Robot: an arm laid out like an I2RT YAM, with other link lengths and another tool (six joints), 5 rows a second.
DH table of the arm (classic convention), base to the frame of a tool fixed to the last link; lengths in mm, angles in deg. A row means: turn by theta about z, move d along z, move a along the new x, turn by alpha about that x. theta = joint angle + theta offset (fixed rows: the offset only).
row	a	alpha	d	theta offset
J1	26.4	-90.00	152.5	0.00
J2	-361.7	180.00	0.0	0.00
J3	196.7	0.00	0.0	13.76
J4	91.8	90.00	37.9	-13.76
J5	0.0	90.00	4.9	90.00
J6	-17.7	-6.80	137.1	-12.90
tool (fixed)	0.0	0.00	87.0	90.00
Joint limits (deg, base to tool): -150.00..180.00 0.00..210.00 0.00..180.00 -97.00..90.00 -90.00..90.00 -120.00..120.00
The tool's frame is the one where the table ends.
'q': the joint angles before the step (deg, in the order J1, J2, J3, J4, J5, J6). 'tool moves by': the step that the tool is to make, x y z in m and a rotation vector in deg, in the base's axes. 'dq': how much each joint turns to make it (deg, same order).
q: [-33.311 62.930 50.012 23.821 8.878 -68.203]
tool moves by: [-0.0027 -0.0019 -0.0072 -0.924 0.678 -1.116]
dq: [0.281 -0.087 -2.379 2.461 1.153 -1.409]
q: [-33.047 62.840 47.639 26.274 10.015 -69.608]
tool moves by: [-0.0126 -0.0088 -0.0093 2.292 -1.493 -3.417]
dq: [-0.102 -0.430 -1.830 0.965 3.772 2.107]
